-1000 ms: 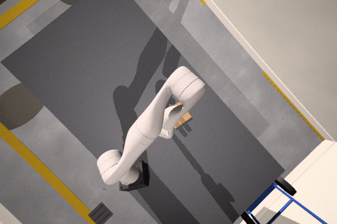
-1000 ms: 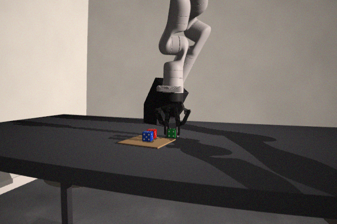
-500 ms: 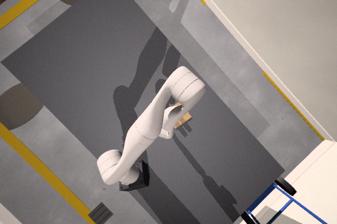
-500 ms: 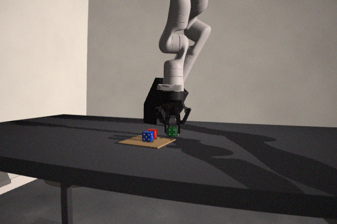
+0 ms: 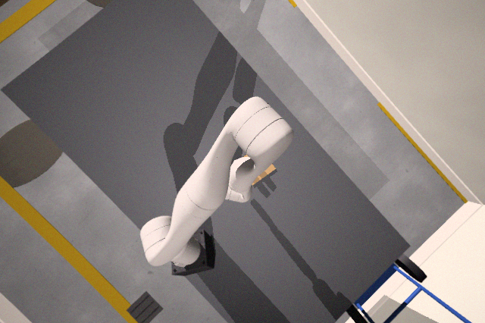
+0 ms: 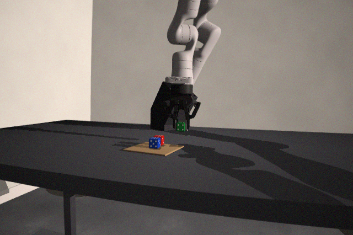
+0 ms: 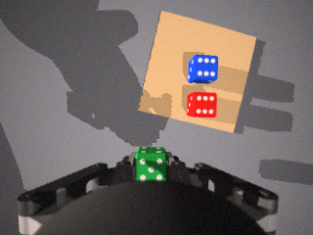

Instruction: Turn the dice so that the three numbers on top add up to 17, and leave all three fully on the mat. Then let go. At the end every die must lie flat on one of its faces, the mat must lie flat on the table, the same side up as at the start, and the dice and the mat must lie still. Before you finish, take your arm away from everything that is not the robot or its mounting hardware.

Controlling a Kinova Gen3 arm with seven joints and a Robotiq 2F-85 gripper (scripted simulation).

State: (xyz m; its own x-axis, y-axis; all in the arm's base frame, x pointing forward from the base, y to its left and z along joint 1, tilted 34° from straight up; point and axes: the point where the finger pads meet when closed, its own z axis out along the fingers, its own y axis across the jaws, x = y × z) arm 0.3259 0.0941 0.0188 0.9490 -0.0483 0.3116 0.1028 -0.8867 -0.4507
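Right now my hand is 110 mm short of the blue die, 50 mm to the left of it and 50 mm above it. From my hand the other things lie so: red die (70 mm ahead, 60 mm to the right, 50 mm below); then green die (10 mm below); then tan mat (110 mm ahead, 50 mm to the right, 60 mm below).
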